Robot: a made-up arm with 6 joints.
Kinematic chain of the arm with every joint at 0, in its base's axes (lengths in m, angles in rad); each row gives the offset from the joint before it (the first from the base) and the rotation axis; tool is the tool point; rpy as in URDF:
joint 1: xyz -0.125 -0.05 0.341 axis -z
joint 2: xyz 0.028 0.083 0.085 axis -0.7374 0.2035 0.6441
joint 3: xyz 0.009 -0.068 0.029 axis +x
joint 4: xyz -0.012 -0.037 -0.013 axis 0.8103 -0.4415 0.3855
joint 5: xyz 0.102 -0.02 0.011 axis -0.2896 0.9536 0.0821
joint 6: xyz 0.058 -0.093 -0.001 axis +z
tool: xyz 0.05 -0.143 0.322 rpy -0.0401 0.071 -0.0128
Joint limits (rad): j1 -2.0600..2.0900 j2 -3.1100..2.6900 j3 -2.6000..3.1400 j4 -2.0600..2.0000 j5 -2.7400..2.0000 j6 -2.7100..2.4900
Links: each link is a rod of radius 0.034 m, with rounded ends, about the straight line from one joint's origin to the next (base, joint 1, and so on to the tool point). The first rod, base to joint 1, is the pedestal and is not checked.
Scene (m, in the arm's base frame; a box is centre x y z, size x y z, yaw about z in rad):
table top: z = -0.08
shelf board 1: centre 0.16 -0.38 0 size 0.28 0.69 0.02 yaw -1.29
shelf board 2: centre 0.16 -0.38 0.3 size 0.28 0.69 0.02 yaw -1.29
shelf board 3: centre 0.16 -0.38 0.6 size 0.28 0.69 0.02 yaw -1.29
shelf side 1: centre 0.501 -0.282 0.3 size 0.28 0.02 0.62 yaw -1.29
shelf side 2: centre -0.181 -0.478 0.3 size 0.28 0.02 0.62 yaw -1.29
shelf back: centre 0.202 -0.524 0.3 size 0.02 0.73 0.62 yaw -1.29
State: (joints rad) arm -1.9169 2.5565 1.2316 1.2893 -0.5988 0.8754
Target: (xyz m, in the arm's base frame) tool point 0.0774 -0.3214 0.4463
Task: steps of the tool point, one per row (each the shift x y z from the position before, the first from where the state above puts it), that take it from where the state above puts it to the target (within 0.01 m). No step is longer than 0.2 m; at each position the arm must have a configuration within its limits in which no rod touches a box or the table.
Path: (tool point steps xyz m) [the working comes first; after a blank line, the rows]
Joints at the target: 0.1674 2.4046 1.7769 0.8226 -1.2314 0.7846
Straight joint move there: clear.

1: 0.1952 0.0239 0.0194
2: 0.1817 -0.0554 0.0174
3: 0.1380 -0.1199 0.0152
4: 0.0735 -0.1593 0.0131
5: 0.0010 -0.1679 0.0110
6: -0.0661 -0.1463 0.0090
7: -0.1161 -0.1001 0.0071

